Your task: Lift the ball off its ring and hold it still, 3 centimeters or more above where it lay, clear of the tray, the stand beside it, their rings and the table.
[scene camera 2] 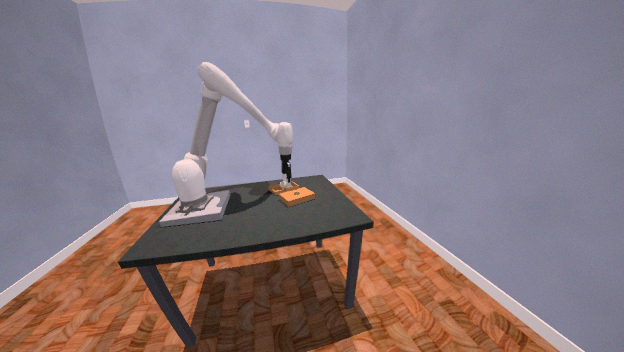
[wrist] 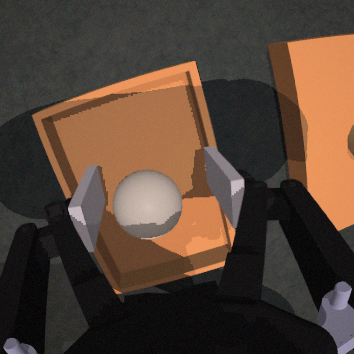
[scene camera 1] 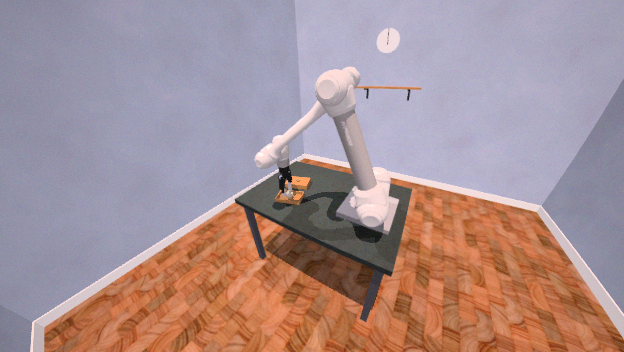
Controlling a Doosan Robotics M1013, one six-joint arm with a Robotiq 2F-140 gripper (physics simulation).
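The pale grey ball (scene camera 1: pixel 288 195) (scene camera 2: pixel 284 185) (wrist: pixel 147 204) sits inside the orange tray (scene camera 1: pixel 289 202) (scene camera 2: pixel 273 189) (wrist: pixel 140 130), towards its near end in the wrist view. The ring under the ball is hidden. My gripper (scene camera 1: pixel 286 192) (scene camera 2: pixel 286 182) (wrist: pixel 152 173) points down over the tray, partly open. In the wrist view its two grey finger pads stand on either side of the ball, with a gap on both sides, wider on the right. The fingers hold nothing.
The orange stand (scene camera 1: pixel 304 183) (scene camera 2: pixel 300 200) (wrist: pixel 320 125) is beside the tray, to the right in the wrist view. A small ring (scene camera 1: pixel 298 180) (scene camera 2: pixel 296 193) (wrist: pixel 351 141) lies on its top. Both rest on the dark table (scene camera 1: pixel 320 175) (scene camera 2: pixel 280 225) (wrist: pixel 150 30).
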